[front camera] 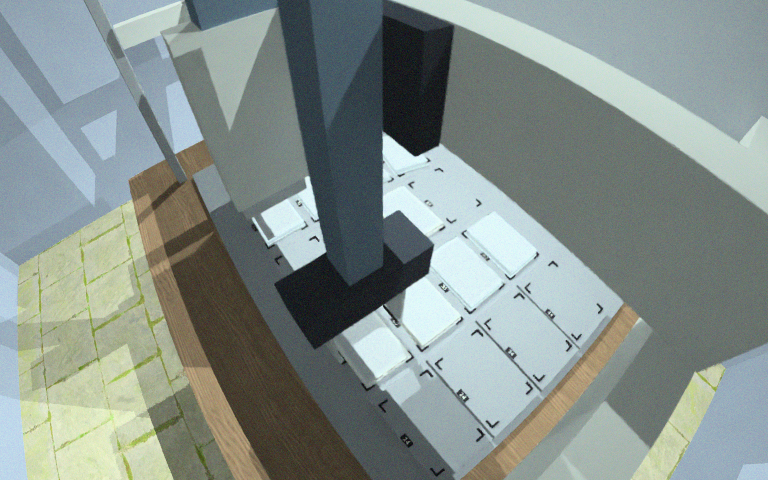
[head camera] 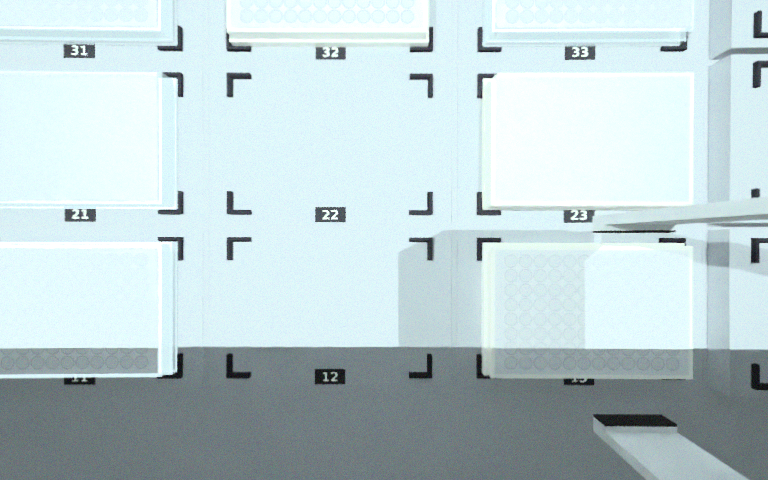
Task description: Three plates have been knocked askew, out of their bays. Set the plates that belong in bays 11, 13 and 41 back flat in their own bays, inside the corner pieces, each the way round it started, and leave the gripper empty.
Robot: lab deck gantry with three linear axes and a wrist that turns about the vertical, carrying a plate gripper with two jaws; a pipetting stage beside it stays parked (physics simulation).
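Places are measured from the robot's base along level axes (x ahead, y left, z up), in metres.
Where they show: gripper, between the fingertips: (front camera: pixel 364 333) (head camera: pixel 626 323).
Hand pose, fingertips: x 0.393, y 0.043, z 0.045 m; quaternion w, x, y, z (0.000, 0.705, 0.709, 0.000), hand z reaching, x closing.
Observation:
Things, the pixels of their top centre, and the offset from my fingertips. "*": a spot on its surface instead.
- bay 13 plate, centre of its top: (head camera: pixel 591 312) (front camera: pixel 365 339) 0.001 m back, 0.000 m left, 0.030 m down
- bay 11 plate, centre of its top: (head camera: pixel 60 311) (front camera: pixel 272 212) 0.329 m back, 0.000 m left, 0.030 m down
- bay 21, a spot on its surface: (head camera: pixel 73 141) * 0.321 m back, 0.105 m left, 0.030 m down
- bay 23, a spot on its surface: (head camera: pixel 591 141) (front camera: pixel 417 303) * 0.001 m back, 0.105 m left, 0.030 m down
- bay 31, a spot on its surface: (head camera: pixel 79 14) * 0.317 m back, 0.182 m left, 0.030 m down
- bay 32, a spot on its surface: (head camera: pixel 328 14) * 0.164 m back, 0.184 m left, 0.030 m down
- bay 33, a spot on its surface: (head camera: pixel 589 14) * 0.003 m back, 0.183 m left, 0.030 m down
- wooden rim, a spot on its surface: (front camera: pixel 566 367) * 0.249 m ahead, 0.232 m left, 0.044 m down
The bay 13 plate (front camera: pixel 376 346) (head camera: pixel 543 311) lies square and looks flat in its bay, corner marks at its edges. My gripper (head camera: pixel 634 324) is open, one jaw beyond each long side of this plate, with visible gaps. In the front view its jaws are hidden under the black gripper body. The bay 11 plate (front camera: pixel 278 219) (head camera: pixel 79 300) lies square in its bay; its left part is cut off in the head view. A plate (front camera: pixel 400 157) at the back, partly hidden by the column and parked stage, seems to be at bay 41; its number is unreadable. Bay 41 does not show in the head view.
Plates stand in bay 21 (head camera: pixel 73 141), bay 23 (front camera: pixel 430 311) (head camera: pixel 591 141), bay 31 (head camera: pixel 79 14), bay 32 (head camera: pixel 328 14) and bay 33 (front camera: pixel 467 271) (head camera: pixel 589 14). The parked pipetting stage (front camera: pixel 419 84) hangs over the back. A wooden rim (front camera: pixel 566 367) edges the deck.

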